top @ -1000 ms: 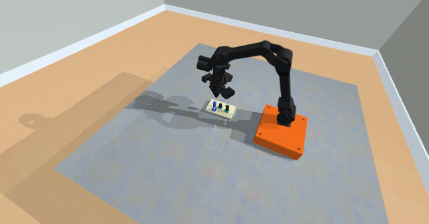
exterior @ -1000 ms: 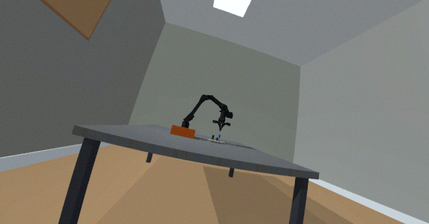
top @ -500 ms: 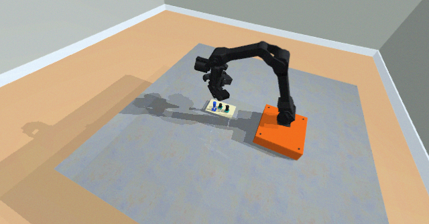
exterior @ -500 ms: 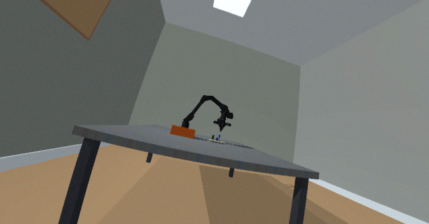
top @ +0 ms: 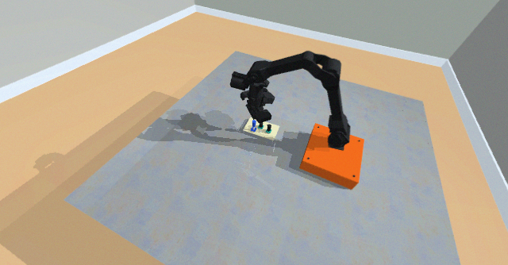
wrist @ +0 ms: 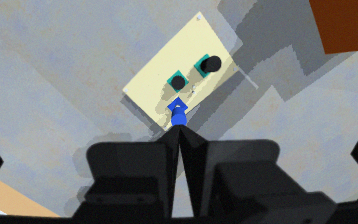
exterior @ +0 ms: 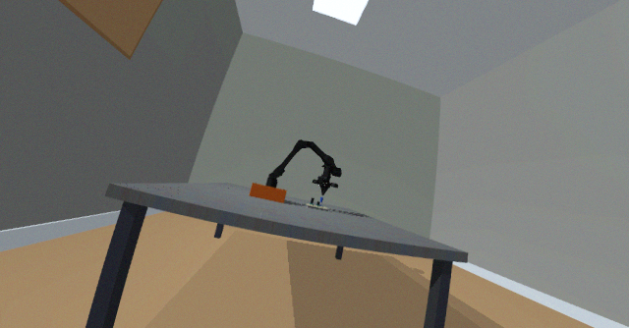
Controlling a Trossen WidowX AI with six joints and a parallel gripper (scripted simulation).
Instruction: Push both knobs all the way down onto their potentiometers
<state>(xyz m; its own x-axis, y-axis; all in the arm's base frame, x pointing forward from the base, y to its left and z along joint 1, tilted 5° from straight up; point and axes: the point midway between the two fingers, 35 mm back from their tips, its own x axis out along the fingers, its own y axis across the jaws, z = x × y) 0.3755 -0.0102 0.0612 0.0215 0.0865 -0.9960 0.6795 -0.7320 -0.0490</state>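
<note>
The blue knob lies 3 cm below my gripper tip. From my gripper tip the other things lie so: black knob: 7 cm behind, 1 cm to the right, 5 cm below.
</note>
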